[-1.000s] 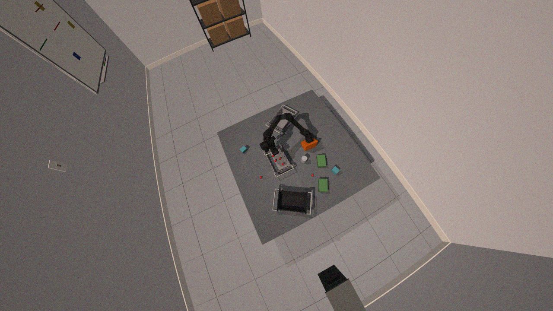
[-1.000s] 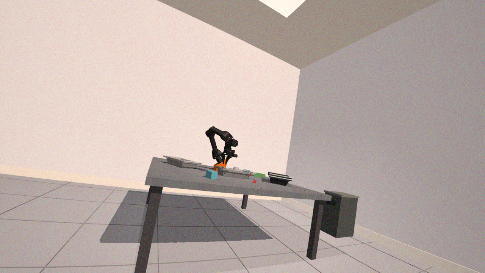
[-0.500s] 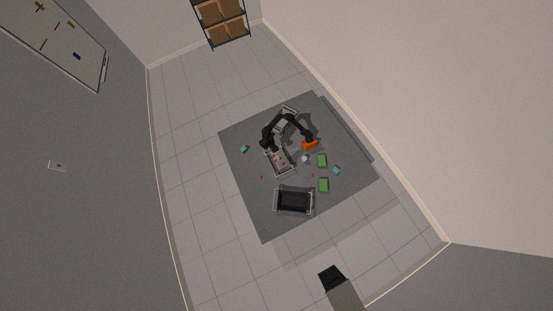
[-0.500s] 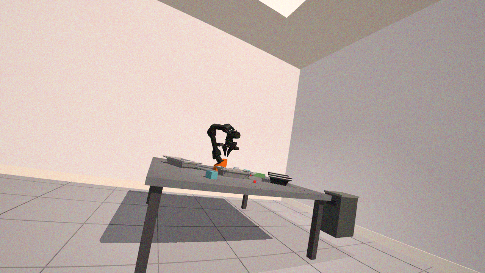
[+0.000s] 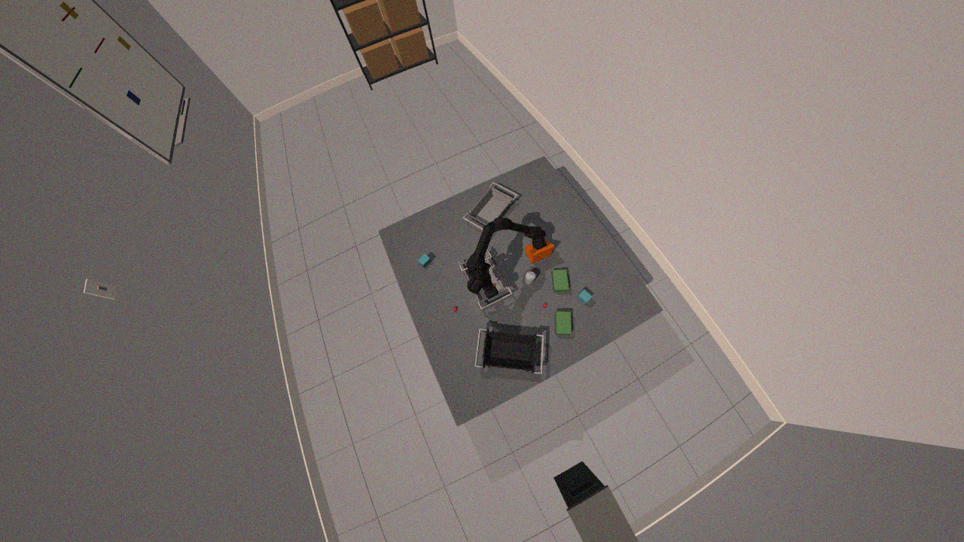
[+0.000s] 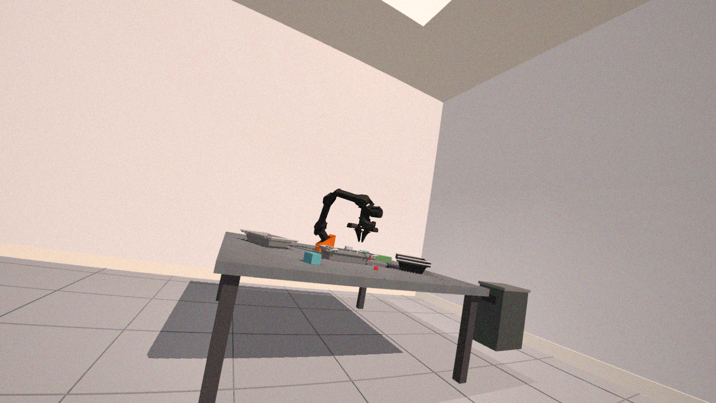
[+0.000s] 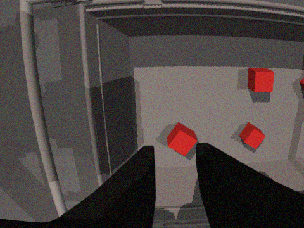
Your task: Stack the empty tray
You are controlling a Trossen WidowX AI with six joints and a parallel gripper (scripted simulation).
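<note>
Right now the grey tray is 280 mm behind my gripper tip, 480 mm to the right of it and 70 mm below it.
</note>
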